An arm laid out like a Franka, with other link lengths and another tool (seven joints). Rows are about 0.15 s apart.
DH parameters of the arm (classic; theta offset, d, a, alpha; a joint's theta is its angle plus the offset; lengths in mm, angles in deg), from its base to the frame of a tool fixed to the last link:
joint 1: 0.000 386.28 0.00 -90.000
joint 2: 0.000 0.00 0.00 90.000
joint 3: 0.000 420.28 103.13 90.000
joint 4: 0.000 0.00 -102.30 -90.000
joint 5: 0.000 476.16 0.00 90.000
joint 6: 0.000 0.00 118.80 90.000
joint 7: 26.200 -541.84 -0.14 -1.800
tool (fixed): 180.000 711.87 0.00 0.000
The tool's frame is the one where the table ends.
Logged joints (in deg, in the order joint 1, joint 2, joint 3, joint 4, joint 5, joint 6, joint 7), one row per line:
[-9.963, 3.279, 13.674, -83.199, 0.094, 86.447, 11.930]
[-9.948, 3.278, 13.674, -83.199, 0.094, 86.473, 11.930]
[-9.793, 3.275, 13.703, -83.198, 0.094, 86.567, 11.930]
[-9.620, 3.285, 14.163, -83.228, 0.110, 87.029, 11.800]
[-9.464, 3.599, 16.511, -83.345, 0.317, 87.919, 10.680]
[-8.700, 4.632, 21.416, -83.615, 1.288, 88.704, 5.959]
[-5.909, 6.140, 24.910, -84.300, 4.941, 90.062, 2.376]
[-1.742, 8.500, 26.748, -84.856, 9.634, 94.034, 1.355]
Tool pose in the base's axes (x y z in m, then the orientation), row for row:
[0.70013, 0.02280, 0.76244, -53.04, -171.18, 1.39]
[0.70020, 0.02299, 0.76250, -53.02, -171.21, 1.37]
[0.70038, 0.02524, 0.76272, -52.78, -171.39, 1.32]
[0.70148, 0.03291, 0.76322, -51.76, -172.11, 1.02]
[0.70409, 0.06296, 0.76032, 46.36, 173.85, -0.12]
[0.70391, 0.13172, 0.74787, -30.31, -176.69, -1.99]
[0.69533, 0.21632, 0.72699, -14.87, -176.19, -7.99]
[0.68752, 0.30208, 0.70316, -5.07, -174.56, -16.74]
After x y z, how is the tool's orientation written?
As a rotation vector, in degrees.
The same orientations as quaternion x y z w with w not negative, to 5 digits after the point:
[-0.29595, -0.95515, 0.00776, 0.00686]
[-0.29580, -0.95520, 0.00764, 0.00666]
[-0.29430, -0.95567, 0.00736, 0.00578]
[-0.28799, -0.95761, 0.00568, 0.00238]
[0.25766, 0.96623, -0.00067, 0.00065]
[-0.16906, -0.98552, -0.01110, 0.00627]
[-0.08398, -0.99510, -0.04513, 0.02620]
[-0.02888, -0.99423, -0.09534, 0.03983]

